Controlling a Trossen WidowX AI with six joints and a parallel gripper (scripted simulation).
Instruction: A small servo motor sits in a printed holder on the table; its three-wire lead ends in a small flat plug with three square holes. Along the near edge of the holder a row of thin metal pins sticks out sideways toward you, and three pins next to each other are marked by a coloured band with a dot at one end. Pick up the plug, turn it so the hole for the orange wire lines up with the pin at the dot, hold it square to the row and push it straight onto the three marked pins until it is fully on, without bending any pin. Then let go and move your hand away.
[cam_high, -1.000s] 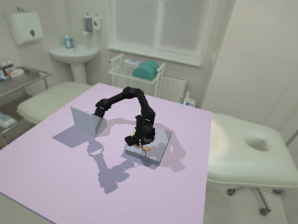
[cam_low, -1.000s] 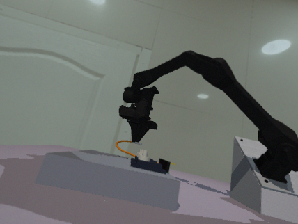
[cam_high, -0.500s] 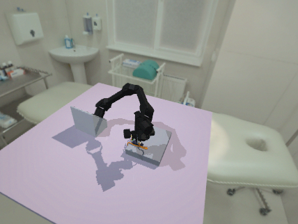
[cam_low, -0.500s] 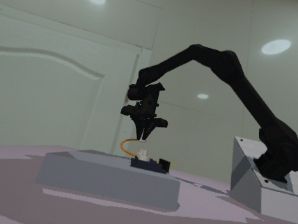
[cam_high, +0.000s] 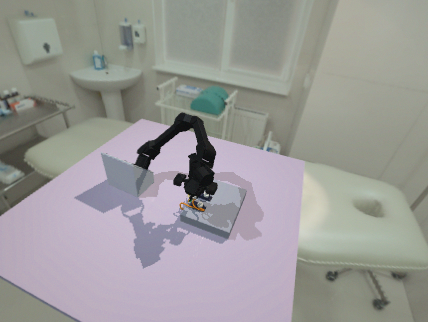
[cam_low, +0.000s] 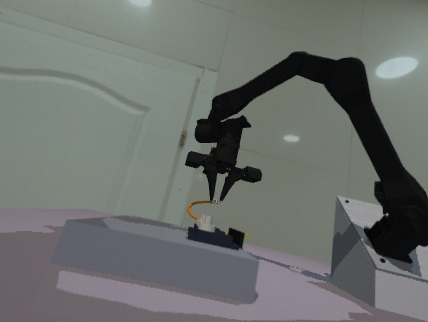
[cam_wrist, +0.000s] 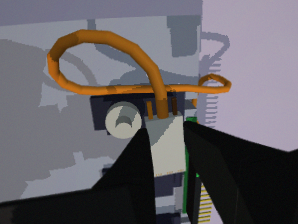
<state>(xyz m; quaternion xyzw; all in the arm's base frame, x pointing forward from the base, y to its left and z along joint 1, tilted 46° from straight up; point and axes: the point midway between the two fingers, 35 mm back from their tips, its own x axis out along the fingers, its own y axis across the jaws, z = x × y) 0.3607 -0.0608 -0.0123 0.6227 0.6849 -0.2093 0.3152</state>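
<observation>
My gripper tip is 60 mm to the right of the green band, 50 mm past it and 50 mm above it. The rest, counted from my gripper tip: grey printed holder 110 mm ahead, 100 mm to the left, 100 mm below.
</observation>
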